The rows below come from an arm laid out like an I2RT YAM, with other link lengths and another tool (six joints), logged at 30 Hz.
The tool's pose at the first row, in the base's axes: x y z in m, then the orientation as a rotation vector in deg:
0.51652, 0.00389, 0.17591, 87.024, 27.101, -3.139
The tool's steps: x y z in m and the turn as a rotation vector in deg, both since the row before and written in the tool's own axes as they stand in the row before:
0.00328, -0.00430, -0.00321, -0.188, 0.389, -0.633
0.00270, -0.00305, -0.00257, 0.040, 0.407, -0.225
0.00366, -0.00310, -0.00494, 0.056, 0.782, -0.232
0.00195, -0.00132, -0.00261, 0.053, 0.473, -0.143
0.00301, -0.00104, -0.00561, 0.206, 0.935, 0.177
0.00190, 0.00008, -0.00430, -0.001, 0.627, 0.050
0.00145, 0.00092, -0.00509, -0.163, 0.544, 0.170
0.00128, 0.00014, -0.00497, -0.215, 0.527, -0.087
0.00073, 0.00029, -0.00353, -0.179, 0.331, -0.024
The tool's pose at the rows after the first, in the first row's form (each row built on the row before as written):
0.51726, 0.00752, 0.17083, 86.728, 27.887, -3.292
0.51799, 0.01047, 0.16709, 86.751, 28.385, -3.170
0.51887, 0.01596, 0.16303, 86.821, 29.189, -2.775
0.51941, 0.01890, 0.16119, 86.880, 29.678, -2.543
0.52008, 0.02504, 0.15934, 87.209, 30.300, -1.752
0.52046, 0.02971, 0.15893, 87.274, 30.762, -1.236
0.52043, 0.03505, 0.15952, 87.204, 31.056, -0.647
0.51998, 0.04016, 0.15944, 87.011, 31.528, -0.255
0.51953, 0.04374, 0.15962, 86.855, 31.798, 0.027

